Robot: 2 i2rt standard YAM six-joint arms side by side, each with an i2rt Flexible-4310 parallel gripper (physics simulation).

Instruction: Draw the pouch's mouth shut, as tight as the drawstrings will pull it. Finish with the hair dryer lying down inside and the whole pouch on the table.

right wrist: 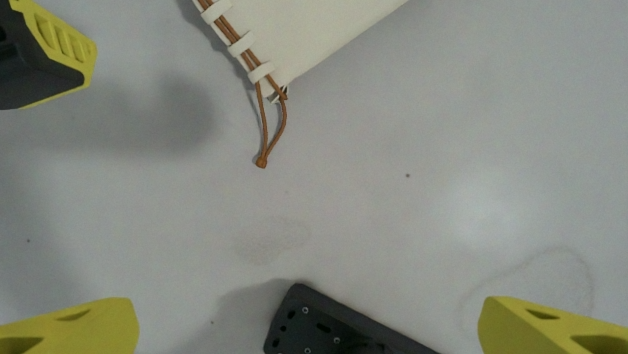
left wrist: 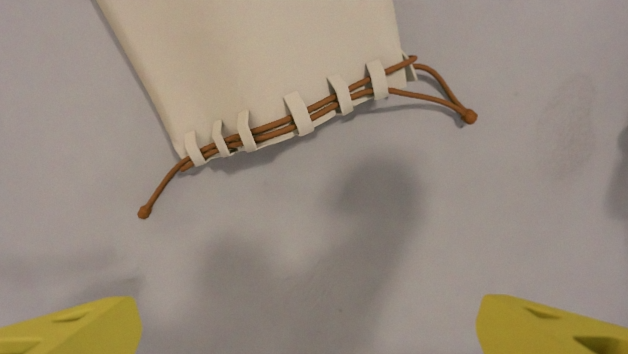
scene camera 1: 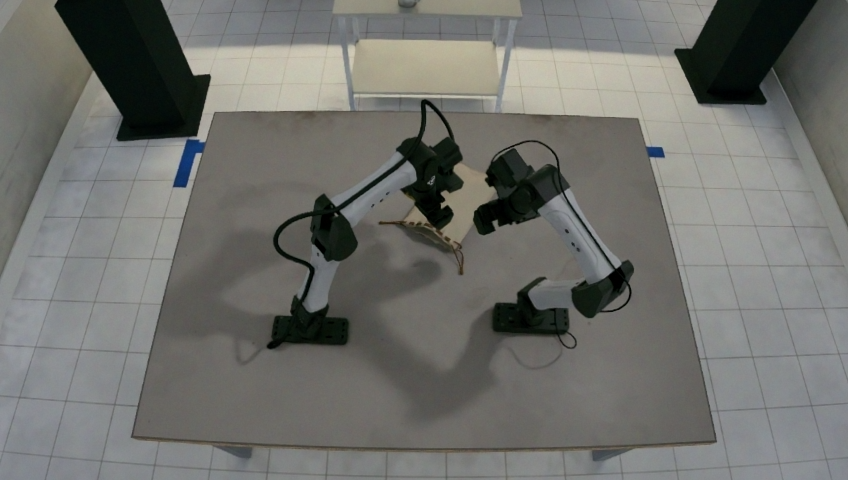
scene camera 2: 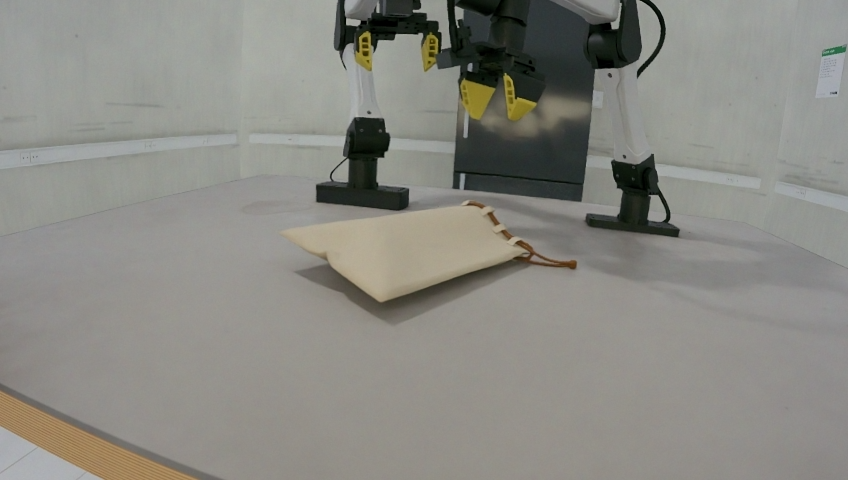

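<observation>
The cream pouch [scene camera 1: 474,193] [scene camera 2: 410,249] [left wrist: 260,55] [right wrist: 315,32] lies on the table, its mouth edge wide and fairly flat. Brown drawstrings run through its loops. One knotted cord end [scene camera 1: 382,223] [scene camera 2: 572,264] [left wrist: 144,212] sticks out at one corner, the other knotted end [scene camera 1: 460,271] [left wrist: 469,116] [right wrist: 261,162] at the opposite corner. The hair dryer does not show; the pouch's inside is hidden. My left gripper [scene camera 2: 498,107] [left wrist: 309,310] is open and empty, above the mouth side. My right gripper [scene camera 2: 397,56] [right wrist: 308,313] is open and empty, raised beside the pouch.
The grippers are close together; a left gripper finger shows at the upper left in the right wrist view. The right arm's base [scene camera 1: 529,318] [scene camera 2: 361,195] [right wrist: 320,330] and left arm's base [scene camera 1: 309,330] [scene camera 2: 631,225] stand on the table [scene camera 1: 416,416] [scene camera 2: 446,386].
</observation>
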